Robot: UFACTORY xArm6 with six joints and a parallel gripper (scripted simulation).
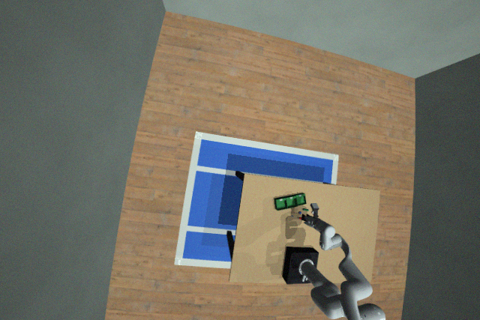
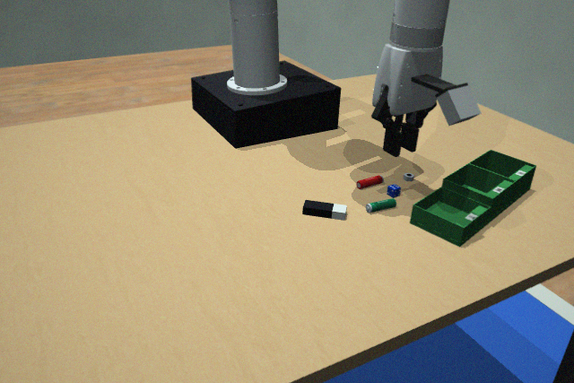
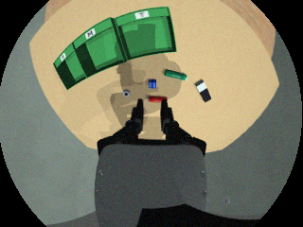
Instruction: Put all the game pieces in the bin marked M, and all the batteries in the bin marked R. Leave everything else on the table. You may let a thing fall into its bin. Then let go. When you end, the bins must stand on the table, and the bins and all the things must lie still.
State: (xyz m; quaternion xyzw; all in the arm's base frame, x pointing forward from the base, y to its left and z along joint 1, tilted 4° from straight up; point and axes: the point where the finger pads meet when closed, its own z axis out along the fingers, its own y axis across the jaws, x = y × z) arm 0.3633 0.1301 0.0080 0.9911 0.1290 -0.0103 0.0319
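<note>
Right now the blue die is 9 cm below my hand. Also, from my hand: grey nut: 10 cm below, 5 cm to the left, 4 cm behind; then red battery: 9 cm below, 4 cm behind, 2 cm to the right; then green battery: 9 cm below, 4 cm to the right, 4 cm ahead.
</note>
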